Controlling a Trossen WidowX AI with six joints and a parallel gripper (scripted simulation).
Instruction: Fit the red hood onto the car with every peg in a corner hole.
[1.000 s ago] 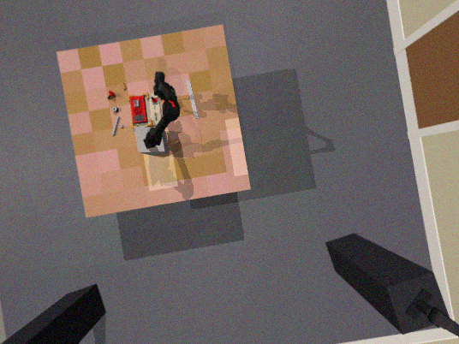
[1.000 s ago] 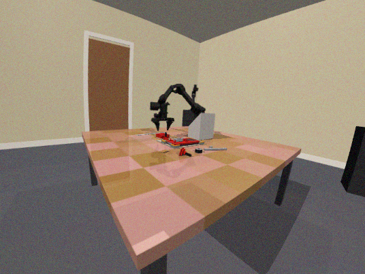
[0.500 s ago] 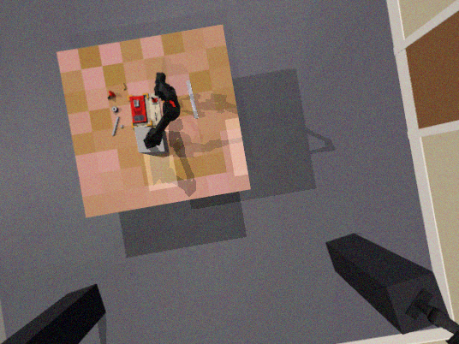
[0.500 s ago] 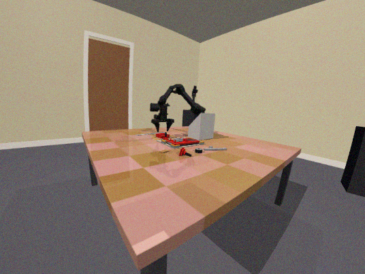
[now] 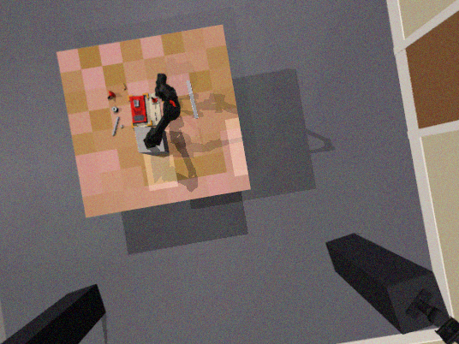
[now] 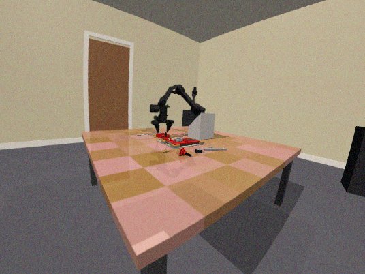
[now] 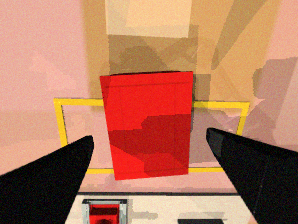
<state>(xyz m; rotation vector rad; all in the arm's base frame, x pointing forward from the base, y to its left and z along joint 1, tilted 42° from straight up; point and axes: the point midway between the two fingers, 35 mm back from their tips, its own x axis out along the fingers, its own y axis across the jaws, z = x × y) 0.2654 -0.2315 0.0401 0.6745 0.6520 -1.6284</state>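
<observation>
The red hood lies 20 mm below my gripper tip. The rest, counted from my gripper tip: grey rod: 20 mm behind, 460 mm to the left, 30 mm below; then black ring: 100 mm ahead, 420 mm to the left, 30 mm below; then long grey bar: 20 mm behind, 160 mm to the right, 30 mm below.
</observation>
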